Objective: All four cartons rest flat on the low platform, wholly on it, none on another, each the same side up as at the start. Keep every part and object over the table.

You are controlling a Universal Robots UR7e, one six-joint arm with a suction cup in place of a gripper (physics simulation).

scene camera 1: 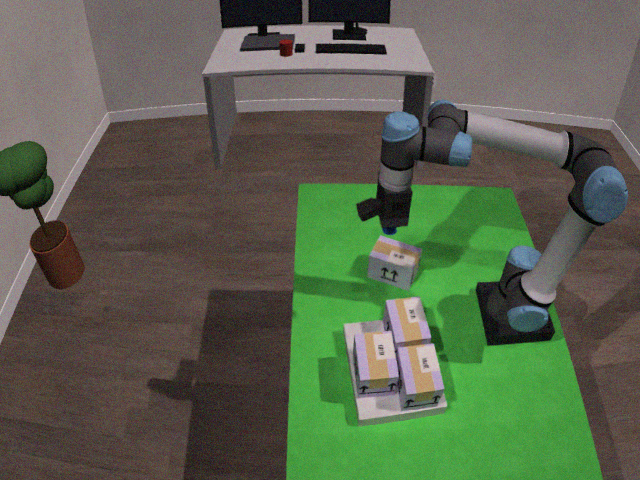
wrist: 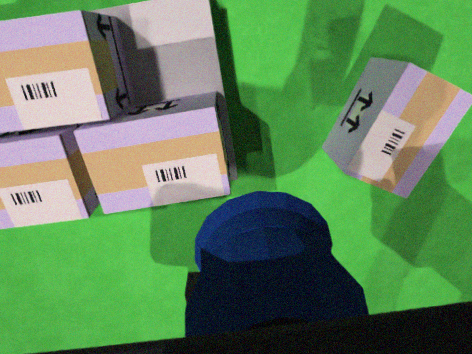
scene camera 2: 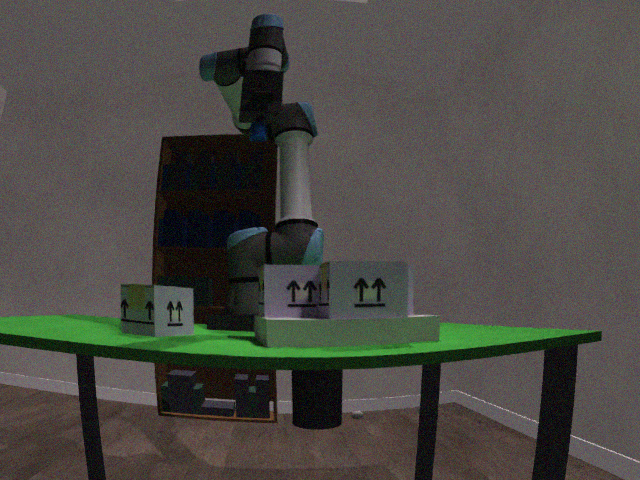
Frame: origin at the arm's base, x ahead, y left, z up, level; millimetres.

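Seen in the pictures: hand at its tool point: (scene camera 1: pixel 389 229) (wrist: pixel 263 253) (scene camera 2: pixel 258 139); arm's base at its link origin: (scene camera 2: pixel 251 314).
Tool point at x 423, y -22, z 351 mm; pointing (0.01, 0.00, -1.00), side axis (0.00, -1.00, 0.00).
Observation:
Offsets run from my tool point to a thing's top centre. Level surfaces: height alone.
My suction cup (scene camera 1: pixel 389 230) (scene camera 2: pixel 257 132) (wrist: pixel 264 230) is off and bare, high above the table, sideways between the loose carton and the platform in scene camera 2. The loose carton @(dx -85, dy -203, dz -294 mm) (scene camera 1: pixel 395 260) (scene camera 2: pixel 173 311) (wrist: pixel 425 117) stands upright on the green top, turned at an angle, apart from the platform @(dx -20, dy +172, dz -347 mm) (scene camera 1: pixel 369 411) (scene camera 2: pixel 310 333) (wrist: pixel 170 17). On the platform stand a left carton @(dx +44, dy +197, dz -246 mm) (scene camera 1: pixel 374 359) (scene camera 2: pixel 367 289) (wrist: pixel 40 62), a right carton @(dx -64, dy +253, dz -246 mm) (scene camera 1: pixel 419 369) (wrist: pixel 35 172) and a far carton @(dx -60, dy +91, dz -246 mm) (scene camera 1: pixel 408 320) (scene camera 2: pixel 289 291) (wrist: pixel 160 160), all upright, close together. Their bottom edges are partly hidden.
The platform's far left corner shows bare beside the left and far cartons, and a bare strip lies along its near edge. The robot's base (scene camera 1: pixel 493 320) stands right of the cartons on the green table top @(dz -395 mm) (scene camera 1: pixel 330 449). A desk, a plant and a bookshelf (scene camera 2: pixel 156 268) stand beyond the table.

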